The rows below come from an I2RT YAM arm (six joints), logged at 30 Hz.
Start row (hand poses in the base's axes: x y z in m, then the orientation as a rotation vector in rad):
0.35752, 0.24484, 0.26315, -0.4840, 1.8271, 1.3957
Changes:
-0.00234, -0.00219, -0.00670, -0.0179, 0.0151, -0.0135
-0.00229, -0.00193, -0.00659, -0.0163, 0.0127, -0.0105
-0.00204, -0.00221, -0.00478, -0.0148, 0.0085, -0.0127
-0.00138, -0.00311, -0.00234, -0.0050, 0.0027, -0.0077
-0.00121, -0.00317, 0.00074, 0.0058, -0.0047, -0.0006
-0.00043, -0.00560, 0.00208, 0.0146, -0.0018, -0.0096
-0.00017, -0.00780, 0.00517, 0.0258, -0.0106, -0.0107
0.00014, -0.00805, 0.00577, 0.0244, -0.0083, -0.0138
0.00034, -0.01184, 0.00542, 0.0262, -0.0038, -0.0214
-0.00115, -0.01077, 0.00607, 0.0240, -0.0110, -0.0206
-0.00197, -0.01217, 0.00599, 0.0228, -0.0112, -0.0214
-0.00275, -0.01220, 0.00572, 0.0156, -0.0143, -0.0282
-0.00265, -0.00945, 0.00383, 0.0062, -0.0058, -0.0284
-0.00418, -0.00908, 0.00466, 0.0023, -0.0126, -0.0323
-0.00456, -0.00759, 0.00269, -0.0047, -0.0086, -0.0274
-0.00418, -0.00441, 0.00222, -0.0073, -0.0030, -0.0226
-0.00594, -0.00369, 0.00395, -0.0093, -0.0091, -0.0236
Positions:
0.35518, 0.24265, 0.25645, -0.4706, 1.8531, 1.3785
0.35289, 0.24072, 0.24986, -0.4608, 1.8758, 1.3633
0.35085, 0.23851, 0.24508, -0.4505, 1.8938, 1.3458
0.34947, 0.23540, 0.24274, -0.4437, 1.8997, 1.3376
0.34826, 0.23223, 0.24348, -0.4430, 1.8915, 1.3402
0.34783, 0.22663, 0.24556, -0.4271, 1.8790, 1.3461
0.34766, 0.21883, 0.25073, -0.4098, 1.8508, 1.3570
0.34780, 0.21078, 0.25650, -0.3889, 1.8254, 1.3653
0.34814, 0.19894, 0.26192, -0.3571, 1.8019, 1.3716
0.34699, 0.18817, 0.26799, -0.3319, 1.7740, 1.3733
0.34502, 0.17600, 0.27398, -0.3069, 1.7467, 1.3731
0.34227, 0.16380, 0.27970, -0.2819, 1.7216, 1.3606
0.33962, 0.15435, 0.28353, -0.2568, 1.7102, 1.3431
0.33544, 0.14527, 0.28819, -0.2349, 1.6954, 1.3172
0.33088, 0.13768, 0.29088, -0.2190, 1.6890, 1.2905
0.32670, 0.13327, 0.29310, -0.2055, 1.6893, 1.2669
0.32076, 0.12958, 0.29705, -0.1961, 1.6855, 1.2392

